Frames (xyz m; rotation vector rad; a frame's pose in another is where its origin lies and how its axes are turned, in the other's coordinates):
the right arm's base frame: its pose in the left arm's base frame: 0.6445 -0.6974 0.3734 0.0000 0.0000 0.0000
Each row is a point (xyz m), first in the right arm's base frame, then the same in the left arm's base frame.
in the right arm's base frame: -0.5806 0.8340 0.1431
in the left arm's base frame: 0.0639 0.1366 0.5165
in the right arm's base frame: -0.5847 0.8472 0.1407
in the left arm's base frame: 0.0598 0.1498 0.5141
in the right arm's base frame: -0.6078 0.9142 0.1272
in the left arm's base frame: 0.0367 0.2168 0.5006
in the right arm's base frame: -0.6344 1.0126 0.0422
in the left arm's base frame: 0.0101 0.3152 0.4156
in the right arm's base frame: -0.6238 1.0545 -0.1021
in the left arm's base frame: 0.0207 0.3571 0.2713
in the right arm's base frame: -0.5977 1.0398 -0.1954
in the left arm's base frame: 0.0468 0.3424 0.1780
